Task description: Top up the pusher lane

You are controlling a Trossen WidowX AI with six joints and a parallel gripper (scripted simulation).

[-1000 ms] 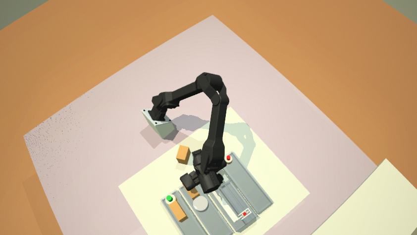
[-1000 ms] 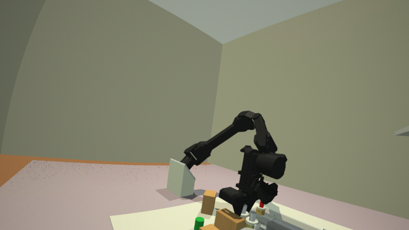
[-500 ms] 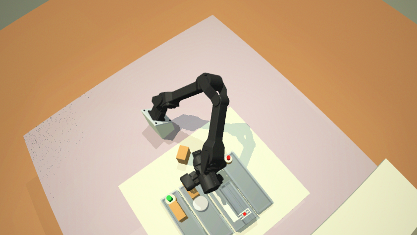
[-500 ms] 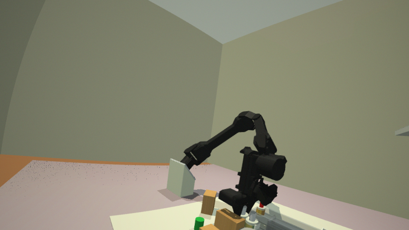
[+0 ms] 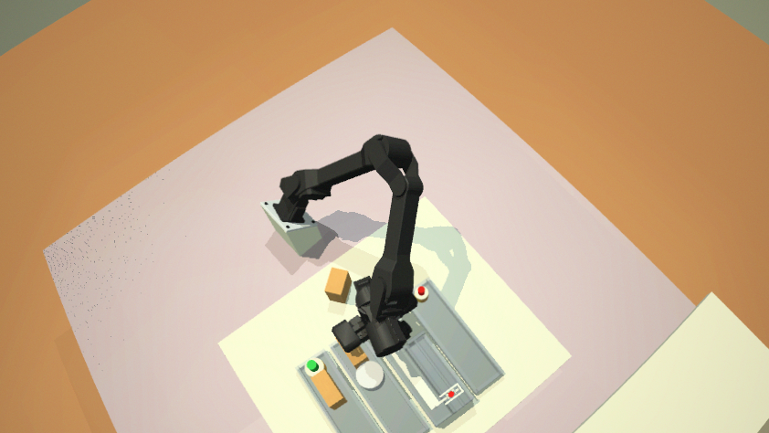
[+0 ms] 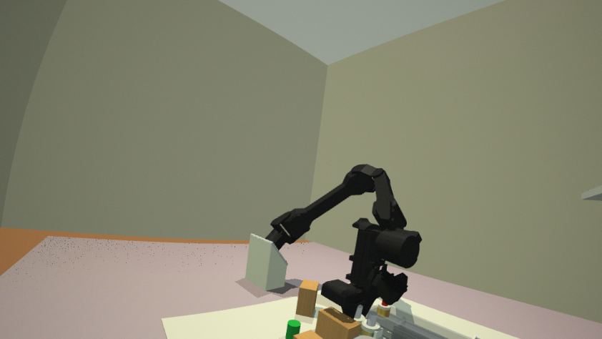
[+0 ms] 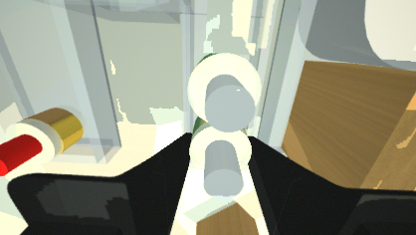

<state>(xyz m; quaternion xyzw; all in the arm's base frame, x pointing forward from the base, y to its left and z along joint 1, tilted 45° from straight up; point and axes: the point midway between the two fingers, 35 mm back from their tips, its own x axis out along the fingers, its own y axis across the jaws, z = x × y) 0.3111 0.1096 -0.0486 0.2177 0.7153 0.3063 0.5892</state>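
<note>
My gripper tip is 140 mm short of the lane, 30 mm to the right of it and 10 mm above it. Also, from my gripper tip: red mark 220 mm ahead, 50 mm to the left, 40 mm above.
</note>
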